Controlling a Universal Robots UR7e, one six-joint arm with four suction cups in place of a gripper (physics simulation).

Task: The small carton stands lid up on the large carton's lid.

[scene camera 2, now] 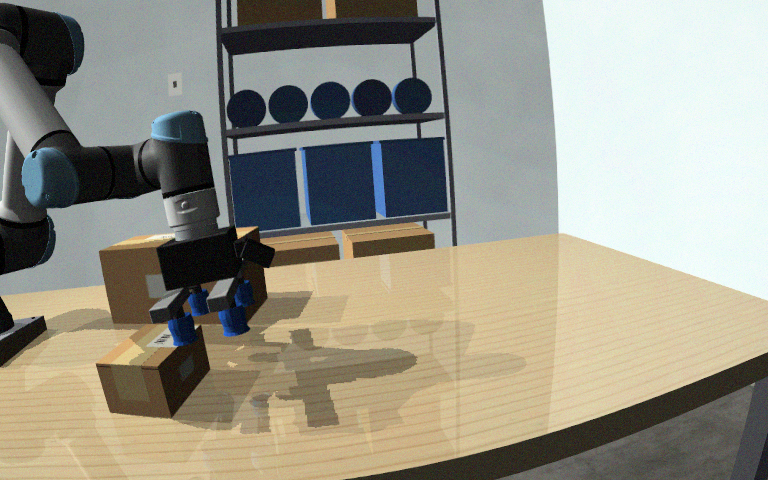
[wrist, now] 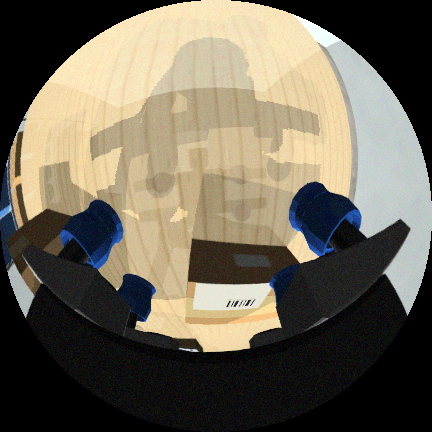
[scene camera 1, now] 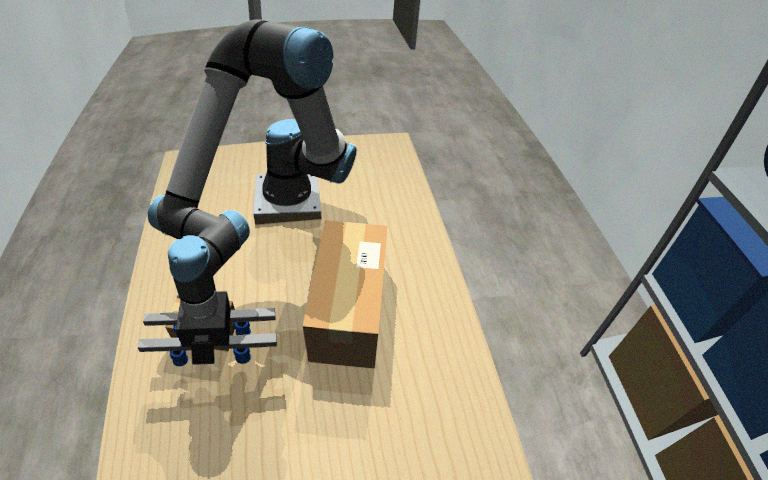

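Observation:
My suction head (scene camera 2: 183, 332) holds nothing; it also shows in the wrist view (wrist: 314, 211). The cup is 12 cm from the middle of a small carton (scene camera 2: 146, 375), and the wrist view shows the small carton (wrist: 227, 282) too. A large carton (scene camera 1: 341, 324) rests on the table; the large carton is also seen in scene camera 2 (scene camera 2: 133, 280) and in the wrist view (wrist: 43, 230).

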